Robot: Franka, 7 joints.
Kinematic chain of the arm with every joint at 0, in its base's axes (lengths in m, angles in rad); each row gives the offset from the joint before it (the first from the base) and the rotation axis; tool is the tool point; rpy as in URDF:
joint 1: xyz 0 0 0.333 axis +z
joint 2: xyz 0 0 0 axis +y
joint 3: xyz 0 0 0.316 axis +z
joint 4: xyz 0.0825 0 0 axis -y
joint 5: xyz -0.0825 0 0.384 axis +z
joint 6: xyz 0 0 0 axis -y
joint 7: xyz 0.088 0 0 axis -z
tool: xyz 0 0 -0.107 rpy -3.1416 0 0
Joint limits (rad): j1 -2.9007..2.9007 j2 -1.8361..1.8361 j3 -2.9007..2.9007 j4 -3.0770..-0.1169 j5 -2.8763..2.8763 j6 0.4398..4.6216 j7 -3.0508..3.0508
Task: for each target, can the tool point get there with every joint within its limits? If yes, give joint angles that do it. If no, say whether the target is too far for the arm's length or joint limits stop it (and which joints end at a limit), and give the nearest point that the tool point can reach.
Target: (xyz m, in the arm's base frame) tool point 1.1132 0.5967 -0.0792
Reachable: no: too far | nearest point 0.7188 0.3853 0.0668 | short by 0.471 m
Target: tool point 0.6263 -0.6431 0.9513
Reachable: no: too far | nearest point 0.4929 -0.5062 0.8196 | short by 0.232 m
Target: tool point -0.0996 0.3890 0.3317
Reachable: yes | joints 1.2370 -0.3083 0.6778 -2.6075 -0.6838 2.1360 -2.4357
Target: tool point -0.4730 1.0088 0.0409
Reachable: no: too far | nearest point -0.3523 0.7514 0.1154 | short by 0.294 m
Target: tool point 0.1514 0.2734 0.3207
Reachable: yes | joints 0.5792 -0.4017 0.8435 -2.7856 2.1137 3.3062 1.7743
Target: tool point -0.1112 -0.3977 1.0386
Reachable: yes | joints 2.0201 -0.4124 1.9513 -0.5227 -1.5312 1.6431 -1.5133
